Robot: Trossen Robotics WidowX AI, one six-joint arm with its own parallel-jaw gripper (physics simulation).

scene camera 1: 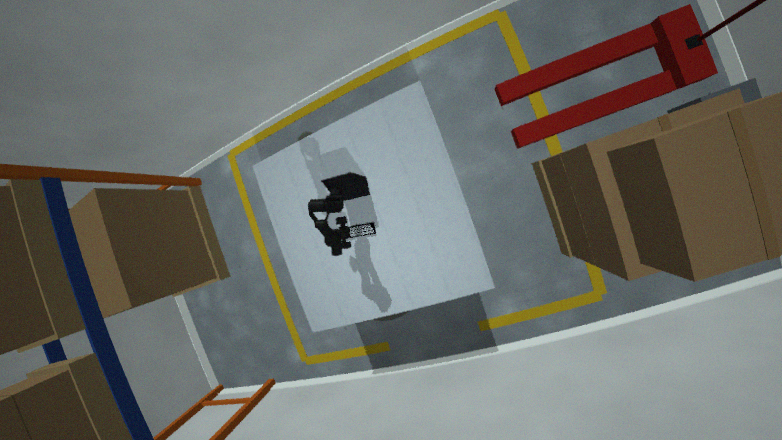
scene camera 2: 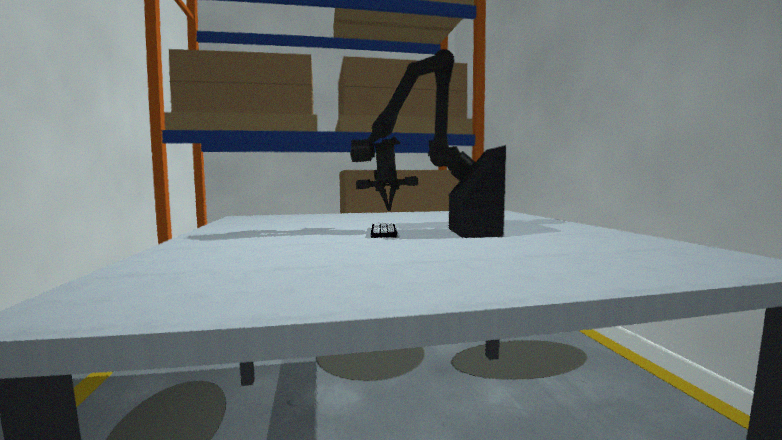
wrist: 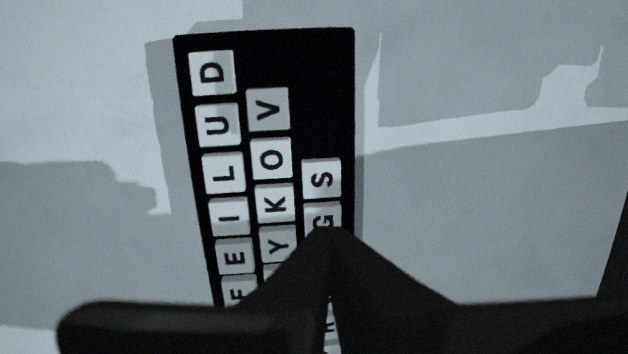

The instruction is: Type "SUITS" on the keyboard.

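Pixels of known places: gripper, fingertip midpoint: [scene camera 1: 349,230] [scene camera 2: 389,211] [wrist: 327,239]; arm's base, link origin: [scene camera 1: 336,189] [scene camera 2: 470,172].
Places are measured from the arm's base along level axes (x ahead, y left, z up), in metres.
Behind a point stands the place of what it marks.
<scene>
The black keyboard [scene camera 1: 362,229] @(x 0.262, y 0.000, z -0.159 m) [scene camera 2: 383,230] @(x 0.279, y 0.061, z -0.157 m) [wrist: 325,100] @(x 0.224, y -0.102, z -0.163 m) with white letter keys lies flat on the table. In the wrist view its letters are turned sideways. The S key [wrist: 321,178] @(x 0.232, y -0.071, z -0.157 m), U key [wrist: 218,125] @(x 0.267, y -0.103, z -0.157 m) and I key [wrist: 229,217] @(x 0.275, y -0.063, z -0.157 m) are visible. The T key does not show; the fingers cover that part of the board. My gripper [scene camera 2: 388,209] @(x 0.236, y -0.066, z -0.116 m) [wrist: 327,239] @(x 0.236, y -0.066, z -0.116 m) is shut and empty, pointing down. In scene camera 2 a gap shows between its tips and the keyboard. In the wrist view its tips overlap the G key [wrist: 322,212] @(x 0.235, y -0.056, z -0.157 m), beside the S key.
The arm's black base [scene camera 1: 349,186] @(x 0.012, y 0.081, z 0.001 m) [scene camera 2: 478,197] @(x 0.033, y 0.130, z -0.067 m) stands on the white table [scene camera 1: 437,218] @(x 0.360, y 0.460, z -0.175 m) [scene camera 2: 328,284] @(x 0.447, y 0.491, z -0.175 m) close to the keyboard. A shelf rack [scene camera 2: 156,136] with cardboard boxes stands behind the table. A red pallet jack [scene camera 1: 691,49] and large boxes are on the floor.
</scene>
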